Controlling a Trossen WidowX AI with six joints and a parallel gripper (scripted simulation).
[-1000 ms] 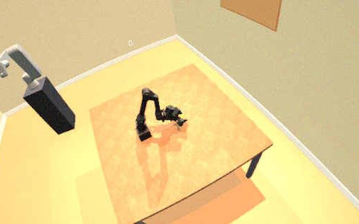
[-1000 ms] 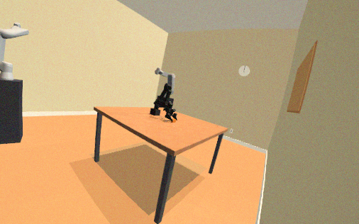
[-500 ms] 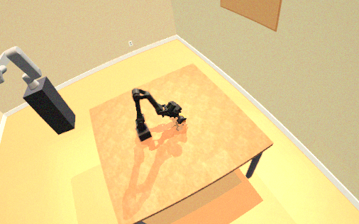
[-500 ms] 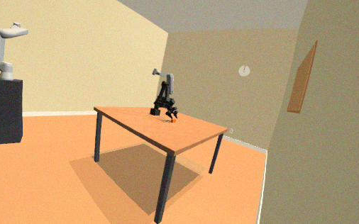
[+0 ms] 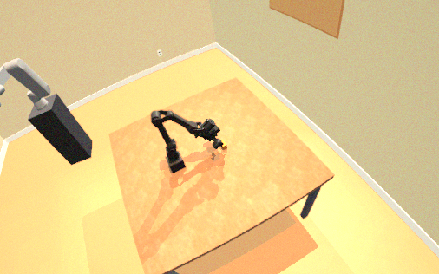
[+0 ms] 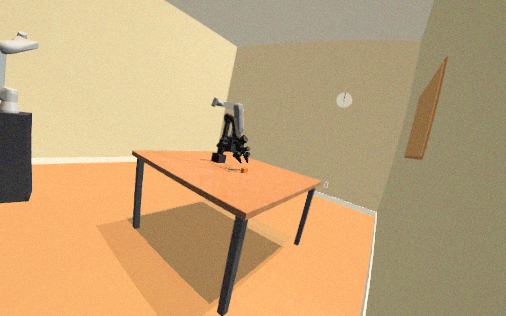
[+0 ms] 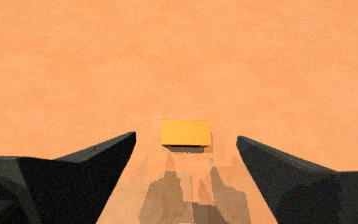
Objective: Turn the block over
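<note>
My gripper tip is 60 mm above the orange block and 10 mm short of it.
</note>
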